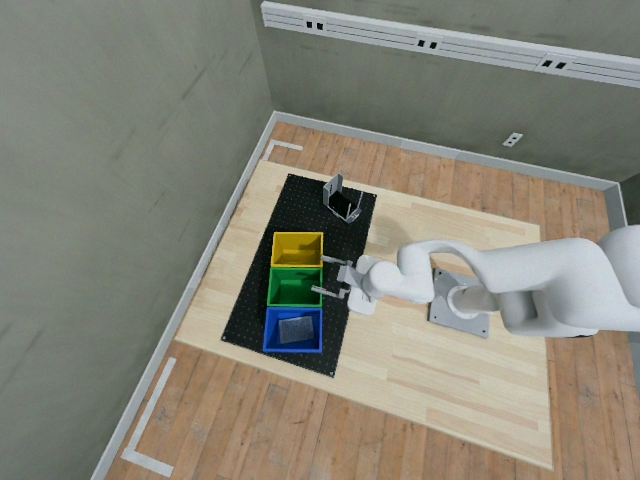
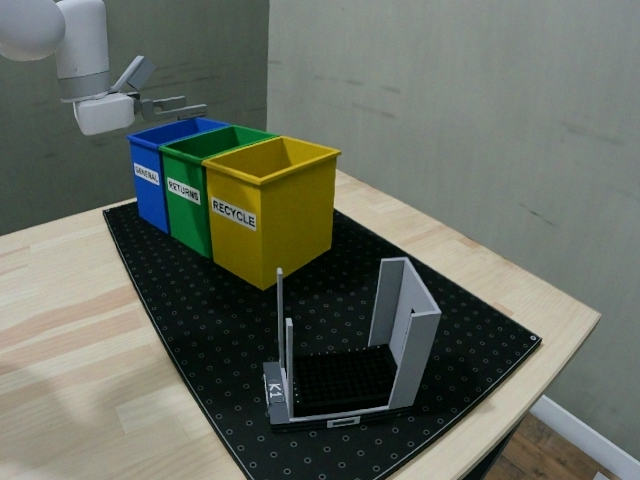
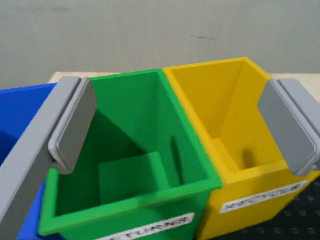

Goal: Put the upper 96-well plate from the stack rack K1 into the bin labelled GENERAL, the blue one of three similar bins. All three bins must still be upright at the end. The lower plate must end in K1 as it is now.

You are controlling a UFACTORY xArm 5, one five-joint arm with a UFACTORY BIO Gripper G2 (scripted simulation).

Labels:
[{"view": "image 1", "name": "green returns bin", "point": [288,287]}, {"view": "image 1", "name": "yellow recycle bin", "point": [290,249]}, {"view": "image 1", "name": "blue general bin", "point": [272,343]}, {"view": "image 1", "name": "clear 96-well plate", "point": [296,329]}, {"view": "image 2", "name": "green returns bin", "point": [185,178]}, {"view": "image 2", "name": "yellow recycle bin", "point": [284,220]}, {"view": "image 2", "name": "blue general bin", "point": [147,162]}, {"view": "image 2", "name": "black plate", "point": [376,363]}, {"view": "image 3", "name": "green returns bin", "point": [139,151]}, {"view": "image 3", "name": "yellow recycle bin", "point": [219,99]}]

